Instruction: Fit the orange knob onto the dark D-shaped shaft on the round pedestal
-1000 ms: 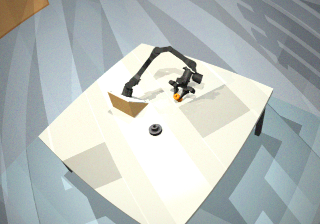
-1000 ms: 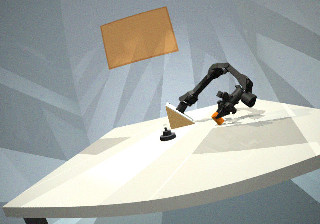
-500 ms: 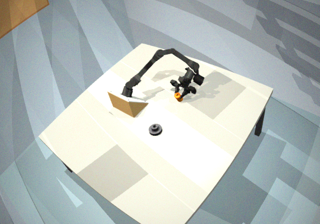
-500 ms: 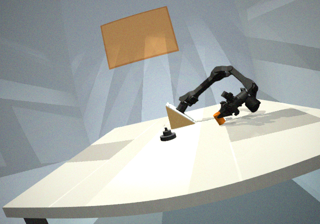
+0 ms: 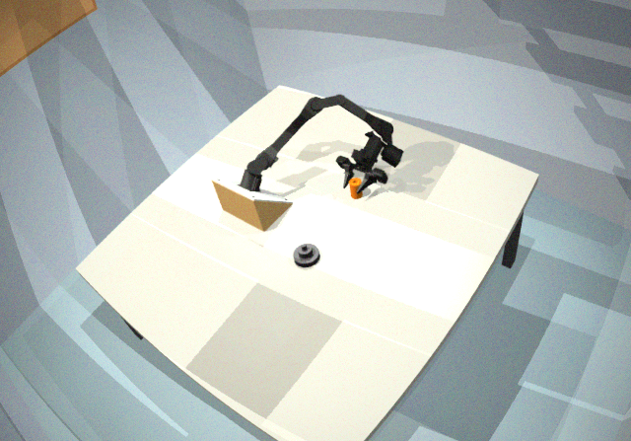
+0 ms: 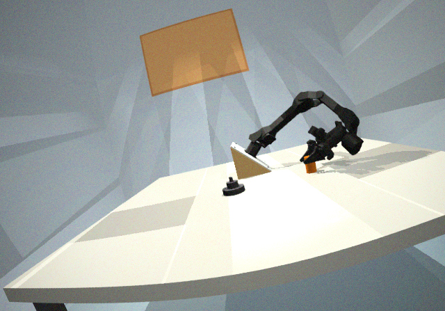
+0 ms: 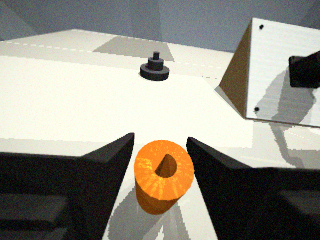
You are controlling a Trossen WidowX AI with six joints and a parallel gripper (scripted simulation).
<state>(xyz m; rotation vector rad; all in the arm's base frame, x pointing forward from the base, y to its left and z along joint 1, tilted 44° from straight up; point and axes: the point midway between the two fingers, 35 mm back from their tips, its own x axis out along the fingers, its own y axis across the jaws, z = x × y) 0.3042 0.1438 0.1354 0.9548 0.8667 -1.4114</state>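
My gripper tip is now 3 cm to the right of the orange knob and 2 cm above it. From my gripper tip the other things lie so: round dark pedestal 27 cm to the right, 2 cm below.
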